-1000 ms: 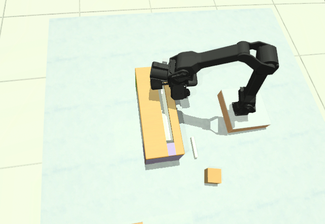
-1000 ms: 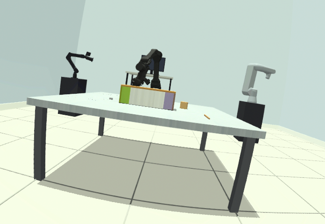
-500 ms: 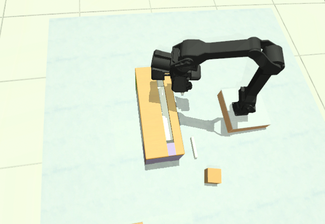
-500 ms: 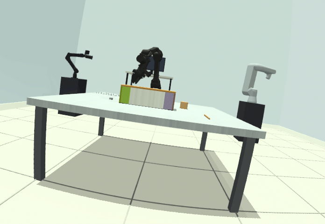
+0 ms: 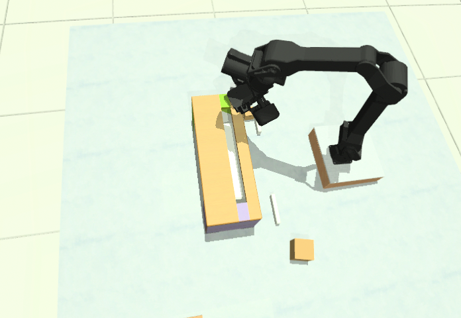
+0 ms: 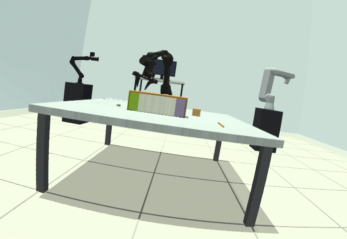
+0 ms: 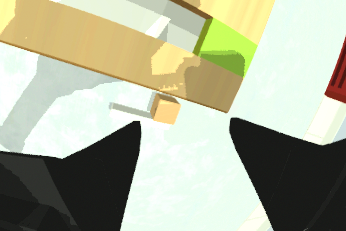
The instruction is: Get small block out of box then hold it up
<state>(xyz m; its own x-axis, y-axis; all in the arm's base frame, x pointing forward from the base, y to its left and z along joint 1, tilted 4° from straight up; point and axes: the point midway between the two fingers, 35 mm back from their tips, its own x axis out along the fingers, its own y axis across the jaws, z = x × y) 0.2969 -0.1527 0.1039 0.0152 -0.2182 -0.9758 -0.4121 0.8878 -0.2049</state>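
The small tan block lies 130 mm below my gripper tip, 30 mm to the right of it and 30 mm behind it. Round my gripper tip: larger tan cube: 420 mm to the left, 120 mm below, 110 mm behind; tiny grey piece: 150 mm to the right, 140 mm below; long tan box: 150 mm to the left, 90 mm below, 40 mm ahead.
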